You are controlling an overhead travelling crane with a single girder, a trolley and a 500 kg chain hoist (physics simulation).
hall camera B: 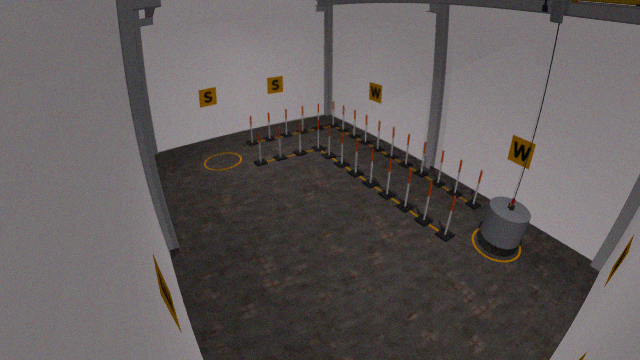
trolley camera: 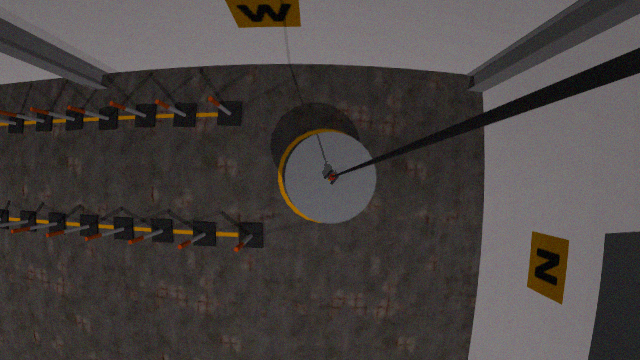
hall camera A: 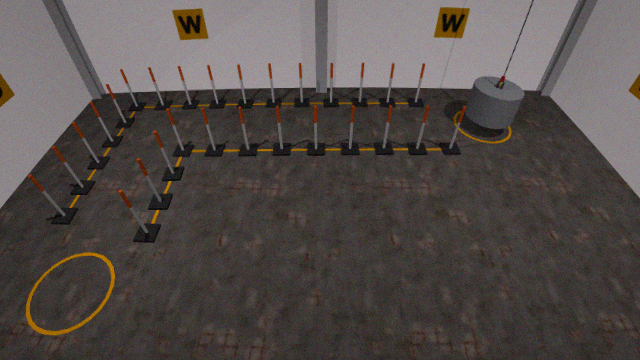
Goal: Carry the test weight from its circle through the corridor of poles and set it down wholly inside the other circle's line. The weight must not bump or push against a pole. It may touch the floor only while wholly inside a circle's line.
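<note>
The grey cylindrical test weight hangs upright, a little above the floor, over its yellow circle. In the trolley view it covers the circle's right part, and the line shows along its left side. The hook, my gripper, is shut on the weight at its top middle. The weight is apart from the poles. The other circle lies beyond the corridor's far end, at front left in hall camera A; it does not show in the trolley view.
The corridor's inner row ends in a pole left of the weight in the trolley view. The outer row's end pole stands nearer the W wall. The corridor bends at its far corner.
</note>
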